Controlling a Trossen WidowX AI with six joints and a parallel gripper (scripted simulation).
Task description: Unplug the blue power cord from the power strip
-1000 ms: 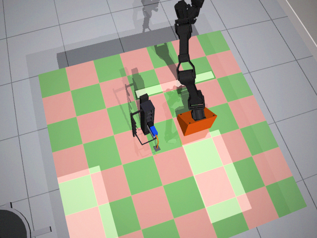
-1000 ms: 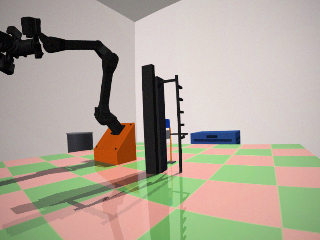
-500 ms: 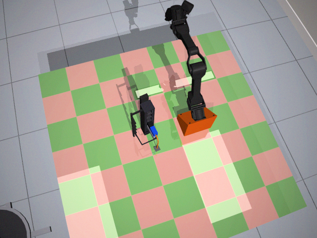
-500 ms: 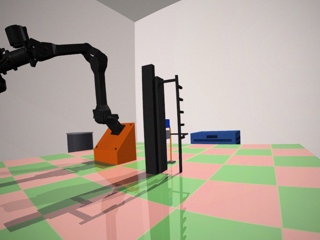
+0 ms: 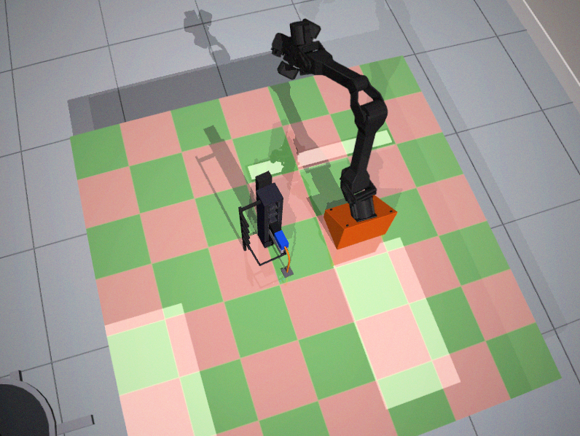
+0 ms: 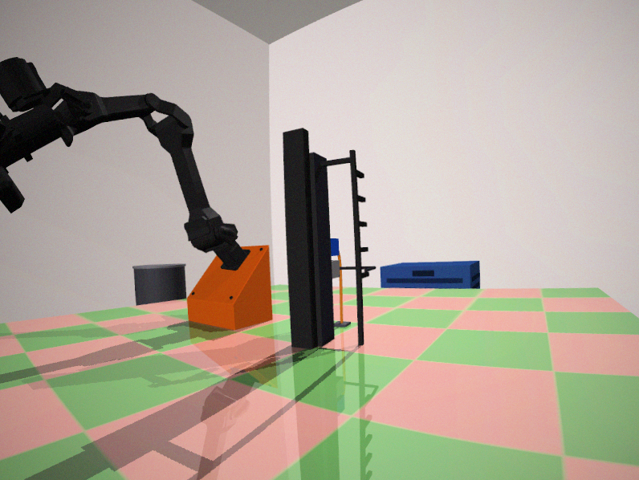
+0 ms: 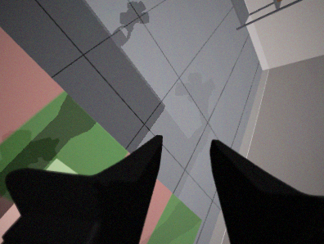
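The blue plug is 220 mm ahead of my gripper tip, 600 mm to the left of it and 90 mm below it.
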